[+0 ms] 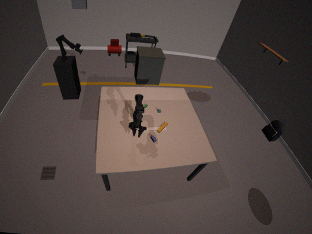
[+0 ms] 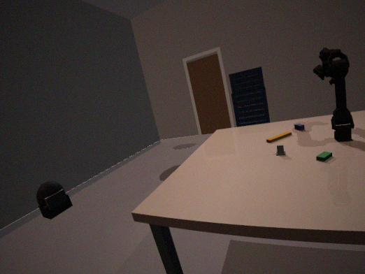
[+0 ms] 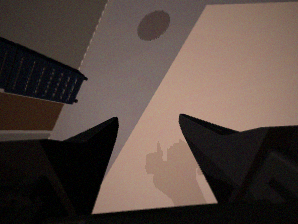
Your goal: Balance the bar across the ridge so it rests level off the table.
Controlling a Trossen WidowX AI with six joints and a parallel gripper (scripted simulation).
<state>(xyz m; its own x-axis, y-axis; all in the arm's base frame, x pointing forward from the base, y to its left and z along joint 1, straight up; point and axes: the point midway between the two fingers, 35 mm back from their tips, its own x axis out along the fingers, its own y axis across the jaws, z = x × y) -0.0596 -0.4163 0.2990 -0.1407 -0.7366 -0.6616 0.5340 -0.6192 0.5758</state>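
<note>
Right now the bar is 370 mm ahead of my gripper tip, 300 mm to the left of it and 270 mm below it. The rest, counted from my gripper tip: green block (660 mm to the left, 270 mm below, 210 mm ahead); then blue block (260 mm below, 230 mm ahead, 140 mm to the left).
</note>
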